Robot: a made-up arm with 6 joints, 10 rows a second.
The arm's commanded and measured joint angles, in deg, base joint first. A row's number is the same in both.
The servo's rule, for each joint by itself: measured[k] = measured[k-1] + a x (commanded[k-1-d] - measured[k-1]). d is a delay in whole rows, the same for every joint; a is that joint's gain. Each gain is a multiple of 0.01, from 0.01 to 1. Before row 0 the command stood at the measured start. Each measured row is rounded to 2 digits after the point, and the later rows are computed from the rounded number. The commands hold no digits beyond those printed.
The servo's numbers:
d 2
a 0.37 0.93 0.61 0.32 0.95 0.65
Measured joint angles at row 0:
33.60, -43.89, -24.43, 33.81, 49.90, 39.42
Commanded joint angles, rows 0 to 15:
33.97, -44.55, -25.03, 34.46, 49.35, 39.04
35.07, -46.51, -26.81, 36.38, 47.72, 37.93
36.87, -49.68, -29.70, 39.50, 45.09, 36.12
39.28, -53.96, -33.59, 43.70, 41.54, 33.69
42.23, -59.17, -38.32, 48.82, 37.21, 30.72
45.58, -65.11, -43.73, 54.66, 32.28, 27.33
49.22, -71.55, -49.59, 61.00, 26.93, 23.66
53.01, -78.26, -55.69, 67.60, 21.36, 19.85
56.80, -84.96, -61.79, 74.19, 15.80, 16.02
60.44, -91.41, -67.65, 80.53, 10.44, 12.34
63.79, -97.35, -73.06, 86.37, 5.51, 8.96
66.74, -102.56, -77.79, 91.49, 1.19, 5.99
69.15, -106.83, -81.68, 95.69, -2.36, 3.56
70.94, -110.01, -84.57, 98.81, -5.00, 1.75
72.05, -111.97, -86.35, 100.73, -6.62, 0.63
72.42, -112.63, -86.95, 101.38, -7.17, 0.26
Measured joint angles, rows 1 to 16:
33.60, -43.89, -24.43, 33.81, 49.90, 39.42
33.60, -43.89, -24.43, 33.81, 49.90, 39.42
33.74, -44.50, -24.80, 34.02, 49.38, 39.17
34.23, -46.37, -26.03, 34.78, 47.80, 38.36
35.21, -49.45, -28.27, 36.29, 45.23, 36.90
36.72, -53.64, -31.52, 38.66, 41.72, 34.81
38.76, -58.78, -35.67, 41.91, 37.44, 32.15
41.28, -64.67, -40.59, 45.99, 32.54, 29.02
44.22, -71.07, -46.08, 50.79, 27.21, 25.54
47.47, -77.76, -51.94, 56.17, 21.65, 21.84
50.92, -84.46, -57.95, 61.94, 16.09, 18.06
54.44, -90.92, -63.87, 67.89, 10.72, 14.34
57.90, -96.90, -69.48, 73.80, 5.77, 10.84
61.17, -102.16, -74.55, 79.46, 1.42, 7.69
64.12, -106.50, -78.90, 84.65, -2.17, 5.01
66.64, -109.76, -82.36, 89.18, -4.86, 2.89

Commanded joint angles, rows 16 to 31:
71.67, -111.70, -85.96, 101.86, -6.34, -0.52
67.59, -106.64, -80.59, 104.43, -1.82, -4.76
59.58, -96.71, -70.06, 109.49, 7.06, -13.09
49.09, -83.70, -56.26, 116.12, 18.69, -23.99
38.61, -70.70, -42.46, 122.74, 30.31, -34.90
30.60, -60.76, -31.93, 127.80, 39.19, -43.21
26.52, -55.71, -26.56, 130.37, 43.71, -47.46
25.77, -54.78, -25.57, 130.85, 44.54, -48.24
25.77, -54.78, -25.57, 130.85, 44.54, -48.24
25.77, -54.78, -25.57, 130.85, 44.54, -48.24
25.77, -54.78, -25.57, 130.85, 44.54, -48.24
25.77, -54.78, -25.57, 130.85, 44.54, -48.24
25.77, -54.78, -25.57, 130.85, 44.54, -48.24
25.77, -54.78, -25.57, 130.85, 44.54, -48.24
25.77, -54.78, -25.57, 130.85, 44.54, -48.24
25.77, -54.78, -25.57, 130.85, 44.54, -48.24
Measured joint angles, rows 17 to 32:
68.64, -111.82, -84.79, 92.88, -6.53, 1.42
70.04, -112.57, -86.11, 95.60, -7.14, 0.67
70.64, -111.76, -86.02, 97.60, -6.38, -0.10
69.51, -107.00, -82.71, 99.79, -2.05, -3.13
65.84, -97.43, -74.99, 102.89, 6.60, -9.60
59.64, -84.66, -63.56, 107.12, 18.09, -18.95
51.86, -71.68, -50.69, 112.12, 29.70, -29.32
43.99, -61.52, -39.25, 117.14, 38.72, -38.35
37.53, -56.12, -31.51, 121.37, 43.46, -44.27
33.18, -54.87, -27.89, 124.40, 44.49, -46.85
30.44, -54.79, -26.47, 126.46, 44.54, -47.75
28.71, -54.78, -25.92, 127.86, 44.54, -48.07
27.62, -54.78, -25.71, 128.82, 44.54, -48.18
26.94, -54.78, -25.62, 129.47, 44.54, -48.22
26.51, -54.78, -25.59, 129.91, 44.54, -48.23
26.24, -54.78, -25.58, 130.21, 44.54, -48.24

